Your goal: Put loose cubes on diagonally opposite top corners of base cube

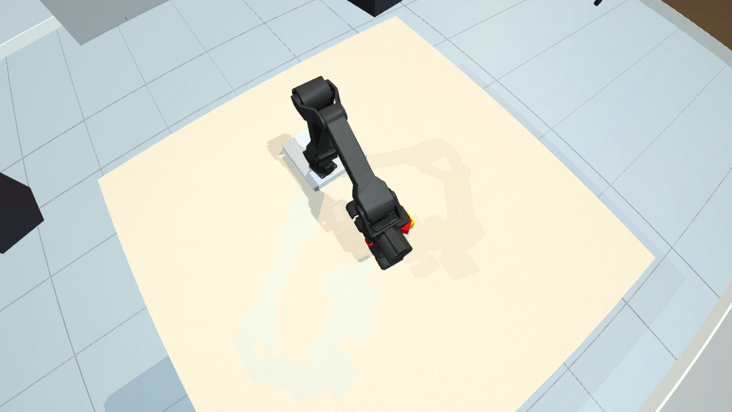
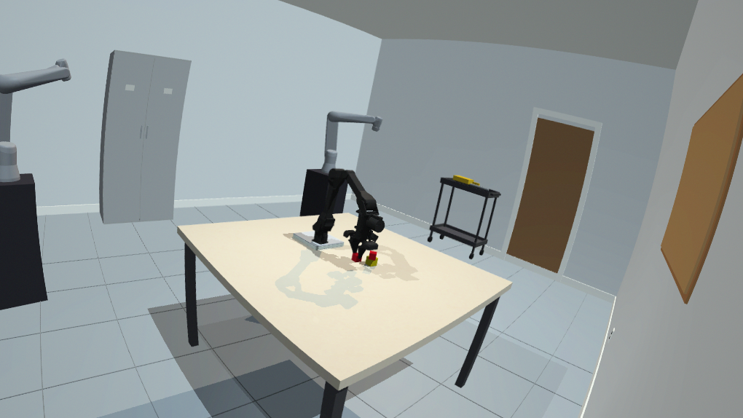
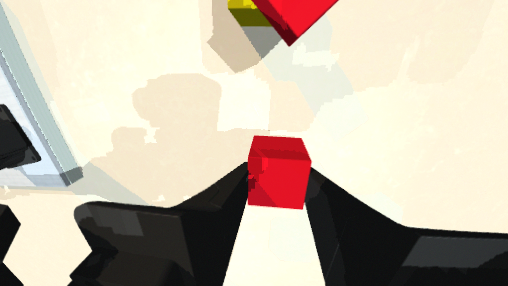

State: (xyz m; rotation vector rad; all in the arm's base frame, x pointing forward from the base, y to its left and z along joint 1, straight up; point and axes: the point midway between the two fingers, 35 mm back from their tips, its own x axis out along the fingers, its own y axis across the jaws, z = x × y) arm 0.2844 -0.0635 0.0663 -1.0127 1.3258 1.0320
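The yellow base cube lies 2 cm ahead of my gripper tip, 11 cm to the left of it and 4 cm below it.
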